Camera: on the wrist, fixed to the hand. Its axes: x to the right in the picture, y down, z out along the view.
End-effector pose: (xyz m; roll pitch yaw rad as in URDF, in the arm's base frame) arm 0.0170 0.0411 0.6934 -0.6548 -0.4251 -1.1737
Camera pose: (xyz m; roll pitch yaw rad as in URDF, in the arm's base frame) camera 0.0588 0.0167 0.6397 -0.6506 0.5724 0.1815
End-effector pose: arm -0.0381 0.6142 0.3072 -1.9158 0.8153 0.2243
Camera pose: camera -0.0513 0.5569 0.2651 1.6451 0.6579 -2.5417
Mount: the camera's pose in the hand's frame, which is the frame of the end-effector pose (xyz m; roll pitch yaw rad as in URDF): 0.0131 0.0626 -0.0337 -0.1834 -0.0499 1.6305
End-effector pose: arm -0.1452 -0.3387 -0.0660 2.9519 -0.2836 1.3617
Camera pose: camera -0.0913 -0.3501 -0.0192 -3.0286 -0.1170 -0.3060
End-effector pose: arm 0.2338 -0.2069 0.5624 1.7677 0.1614 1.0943
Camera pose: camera 0.2263 -0.1762 0.6274 2.5563 -1.3053 -0.0990
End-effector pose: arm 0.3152 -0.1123 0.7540 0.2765 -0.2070 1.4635
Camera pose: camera 0.2479 -0.0890 0.7417 -0.4174 -0.3058 -3.1184
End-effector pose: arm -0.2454 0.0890 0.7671 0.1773 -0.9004 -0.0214
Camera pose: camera -0.2185 0.1560 0.7636 -1.0977 -0.0932 1.7653
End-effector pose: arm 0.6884 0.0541 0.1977 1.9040 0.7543 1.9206
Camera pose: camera 0.6580 0.1043 0.2399 1.7910 -0.7973 1.3570
